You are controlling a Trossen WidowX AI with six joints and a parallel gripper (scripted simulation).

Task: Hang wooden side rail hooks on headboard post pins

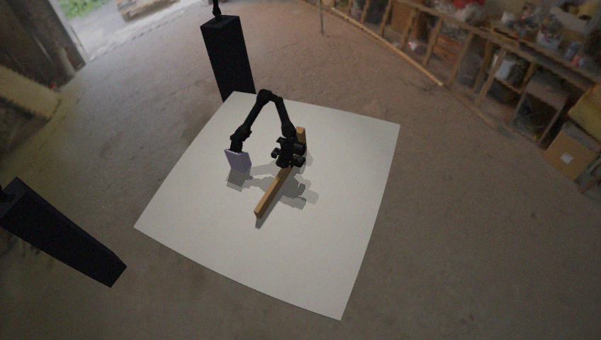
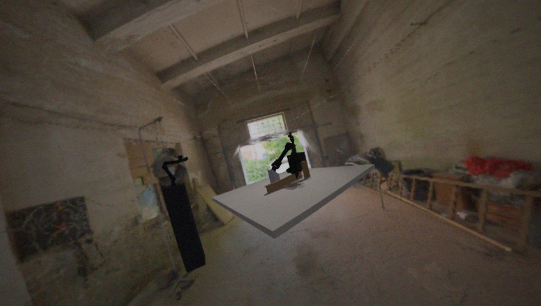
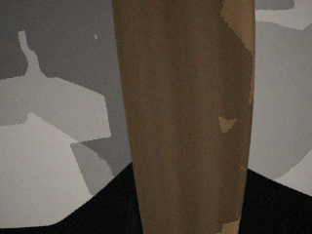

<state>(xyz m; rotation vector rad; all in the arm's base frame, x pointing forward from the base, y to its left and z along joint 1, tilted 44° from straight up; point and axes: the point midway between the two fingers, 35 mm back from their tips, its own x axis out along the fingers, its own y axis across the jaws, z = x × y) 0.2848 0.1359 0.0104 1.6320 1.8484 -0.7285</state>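
The headboard post lies 16 cm to the left of my gripper tip, 5 cm above it and 2 cm behind it.
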